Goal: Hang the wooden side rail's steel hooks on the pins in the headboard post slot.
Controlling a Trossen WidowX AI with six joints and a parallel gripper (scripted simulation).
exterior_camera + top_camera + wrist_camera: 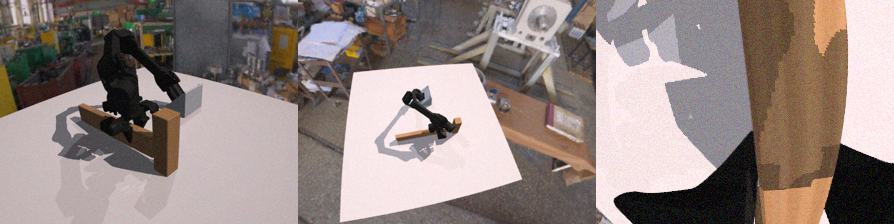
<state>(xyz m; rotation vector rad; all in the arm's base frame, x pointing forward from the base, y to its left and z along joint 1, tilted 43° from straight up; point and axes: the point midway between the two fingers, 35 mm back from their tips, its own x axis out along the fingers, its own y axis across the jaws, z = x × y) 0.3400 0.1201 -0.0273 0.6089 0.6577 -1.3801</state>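
Right now my gripper tip is 130 mm to the right of the wooden headboard post, 40 mm below it and 10 mm past it.
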